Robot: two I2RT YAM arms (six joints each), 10 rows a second.
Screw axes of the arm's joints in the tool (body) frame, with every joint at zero. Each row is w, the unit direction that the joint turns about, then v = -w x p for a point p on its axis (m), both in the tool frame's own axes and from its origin. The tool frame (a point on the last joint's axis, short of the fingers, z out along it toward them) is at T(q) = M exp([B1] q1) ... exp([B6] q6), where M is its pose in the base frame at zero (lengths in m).
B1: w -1 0 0 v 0 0.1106 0
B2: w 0 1 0 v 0.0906 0 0.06
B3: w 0 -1 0 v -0.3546 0 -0.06
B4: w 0 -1 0 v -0.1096 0 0
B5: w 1 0 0 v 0 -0.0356 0
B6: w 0 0 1 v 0 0 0
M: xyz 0.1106 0 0.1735 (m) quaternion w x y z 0.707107 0 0.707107 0
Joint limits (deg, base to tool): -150..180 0..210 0..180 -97..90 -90..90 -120..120
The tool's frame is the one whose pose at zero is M.
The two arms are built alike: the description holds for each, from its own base.
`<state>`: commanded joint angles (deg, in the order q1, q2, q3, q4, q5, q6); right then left.
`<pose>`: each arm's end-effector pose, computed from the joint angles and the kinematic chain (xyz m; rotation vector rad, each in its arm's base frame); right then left.
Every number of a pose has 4 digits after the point. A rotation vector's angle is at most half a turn.
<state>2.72 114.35 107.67 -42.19 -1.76 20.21 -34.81 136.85 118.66 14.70 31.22 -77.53</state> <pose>0.4507 0.0225 0.3026 0.3564 2.4089 0.2182 0.4561 -0.3396 0.2682 -0.2336 2.0089 -1.8330</pose>
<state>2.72 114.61 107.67 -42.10 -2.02 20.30 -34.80 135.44 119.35 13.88 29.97 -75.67</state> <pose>0.4517 0.0227 0.3007 0.3568 2.4123 0.2239 0.4537 -0.3370 0.2844 -0.2066 1.9680 -1.8071</pose>
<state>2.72 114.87 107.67 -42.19 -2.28 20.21 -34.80 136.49 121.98 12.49 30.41 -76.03</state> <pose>0.4524 0.0229 0.2987 0.3539 2.4193 0.2275 0.4564 -0.3391 0.2883 -0.2040 1.9693 -1.8174</pose>
